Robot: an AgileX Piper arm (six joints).
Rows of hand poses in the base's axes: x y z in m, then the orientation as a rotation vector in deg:
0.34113, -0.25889, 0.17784, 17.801, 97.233, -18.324
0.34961, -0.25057, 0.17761, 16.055, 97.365, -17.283
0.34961, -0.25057, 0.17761, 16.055, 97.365, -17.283
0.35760, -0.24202, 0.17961, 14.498, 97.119, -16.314
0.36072, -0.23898, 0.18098, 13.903, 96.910, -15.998
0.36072, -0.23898, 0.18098, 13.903, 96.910, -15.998
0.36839, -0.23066, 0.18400, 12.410, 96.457, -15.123
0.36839, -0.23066, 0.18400, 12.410, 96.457, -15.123
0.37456, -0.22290, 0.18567, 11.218, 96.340, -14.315
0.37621, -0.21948, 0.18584, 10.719, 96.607, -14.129
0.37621, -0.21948, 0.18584, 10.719, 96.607, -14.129
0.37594, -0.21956, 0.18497, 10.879, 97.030, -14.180
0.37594, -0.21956, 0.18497, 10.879, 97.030, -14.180
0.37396, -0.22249, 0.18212, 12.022, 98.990, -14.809
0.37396, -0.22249, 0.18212, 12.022, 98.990, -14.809
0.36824, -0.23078, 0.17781, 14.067, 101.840, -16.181
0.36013, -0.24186, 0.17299, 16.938, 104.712, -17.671
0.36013, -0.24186, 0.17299, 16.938, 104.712, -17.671
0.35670, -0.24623, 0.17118, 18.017, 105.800, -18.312
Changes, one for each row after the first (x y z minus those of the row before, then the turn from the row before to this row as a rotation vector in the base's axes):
0.00848, 0.00832, -0.00023, -0.311, 0.015, 1.767
0.00000, 0.00000, 0.00000, 0.000, 0.000, 0.000
0.00799, 0.00855, 0.00200, -0.316, -0.334, 1.588
0.00312, 0.00304, 0.00137, -0.175, -0.228, 0.573
0.00000, 0.00000, 0.00000, 0.000, 0.000, 0.000
0.00767, 0.00832, 0.00302, -0.375, -0.506, 1.490
0.00000, 0.00000, 0.00000, 0.000, 0.000, 0.000
0.00617, 0.00776, 0.00167, -0.190, -0.171, 1.261
0.00165, 0.00342, 0.00017, -0.132, 0.263, 0.443
0.00000, 0.00000, 0.00000, 0.000, 0.000, 0.000
-0.00027, -0.00008, -0.00087, 0.120, 0.416, -0.130
0.00000, 0.00000, 0.00000, 0.000, 0.000, 0.000
-0.00198, -0.00293, -0.00285, 0.530, 1.963, -1.095
0.00000, 0.00000, 0.00000, 0.000, 0.000, 0.000
-0.00572, -0.00829, -0.00431, 0.684, 2.916, -2.089
-0.00811, -0.01108, -0.00482, 1.053, 2.949, -2.683
0.00000, 0.00000, 0.00000, 0.000, 0.000, 0.000
-0.00343, -0.00437, -0.00181, 0.343, 1.142, -1.040

